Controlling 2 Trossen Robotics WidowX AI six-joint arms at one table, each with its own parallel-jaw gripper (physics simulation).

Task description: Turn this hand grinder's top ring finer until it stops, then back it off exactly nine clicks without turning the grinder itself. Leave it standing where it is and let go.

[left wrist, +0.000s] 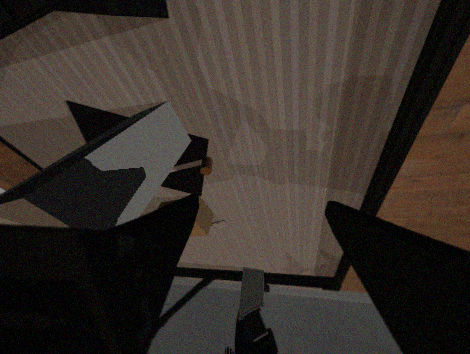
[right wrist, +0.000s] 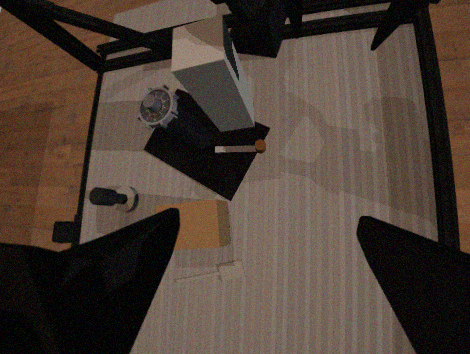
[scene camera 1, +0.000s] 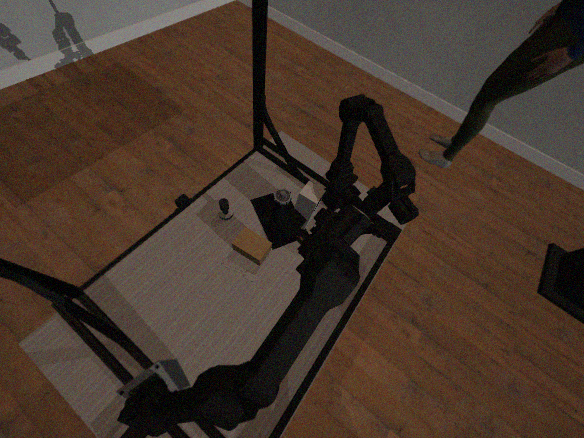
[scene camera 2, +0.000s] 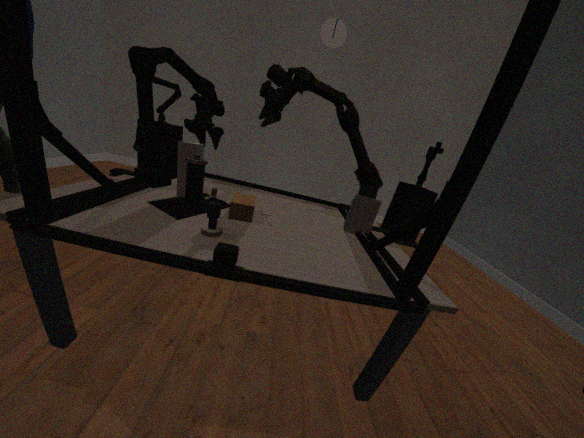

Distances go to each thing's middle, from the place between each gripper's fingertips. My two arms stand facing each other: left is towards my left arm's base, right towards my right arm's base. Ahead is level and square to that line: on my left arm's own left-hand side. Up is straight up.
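Counting from my left hand, the tall pale block (scene camera 1: 309, 198) is 17 cm behind and 7 cm below. The tan wooden block (scene camera 1: 249, 244) is 23 cm to the right of my left hand, 23 cm behind it and 15 cm below it. From that same left hand, the black base plate (scene camera 1: 263, 206) is 6 cm to the right, 24 cm behind and 17 cm below, while the hand grinder (scene camera 2: 195, 173) is 6 cm to the right of my left hand, 25 cm behind it and 9 cm below it.
My right hand is 210 mm to the right of the tall pale block, 120 mm past it and 220 mm above it. From my right hand, the tan wooden block is 20 mm to the right, 180 mm behind and 300 mm below. The black base plate is 150 mm to the left of my right hand, 200 mm behind it and 330 mm below it; the hand grinder is 150 mm to the left of my right hand, 200 mm behind it and 240 mm below it.
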